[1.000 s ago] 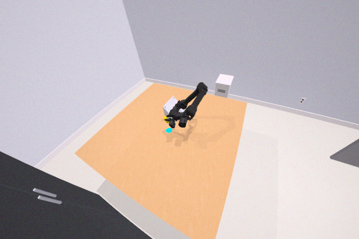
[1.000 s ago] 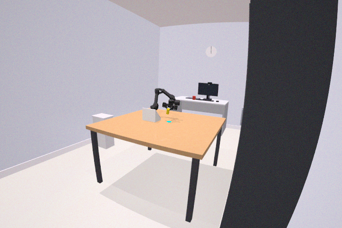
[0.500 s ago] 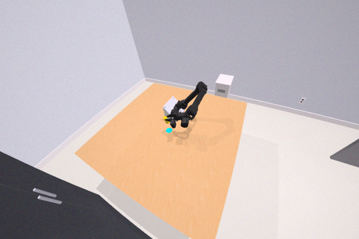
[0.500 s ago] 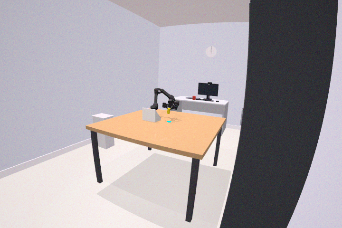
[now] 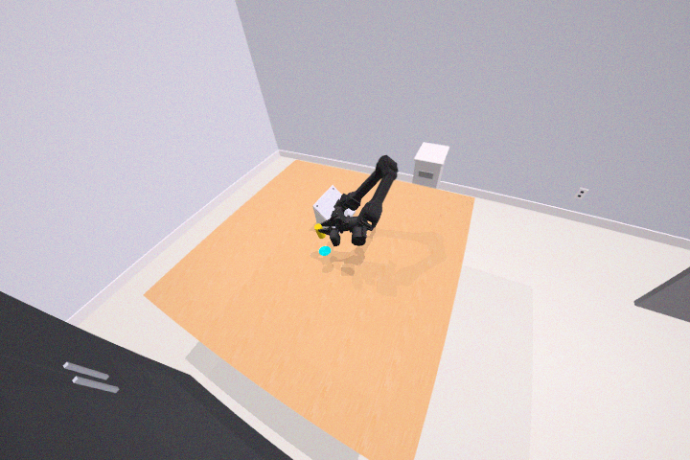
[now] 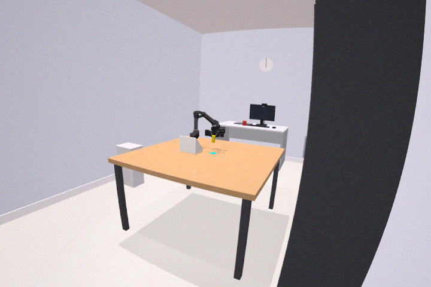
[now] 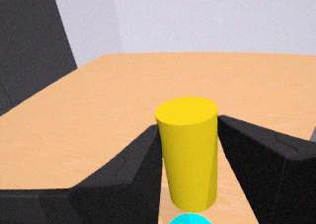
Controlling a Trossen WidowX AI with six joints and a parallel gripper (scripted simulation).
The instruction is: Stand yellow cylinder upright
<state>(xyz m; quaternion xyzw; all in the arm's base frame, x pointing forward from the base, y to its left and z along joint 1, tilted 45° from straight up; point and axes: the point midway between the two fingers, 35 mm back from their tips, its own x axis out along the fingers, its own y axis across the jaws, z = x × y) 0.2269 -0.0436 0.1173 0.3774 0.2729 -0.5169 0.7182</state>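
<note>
Right now the cyan circle is 160 mm below my gripper tip. Also, from my gripper tip: yellow tall cylinder: 20 mm below.
</note>
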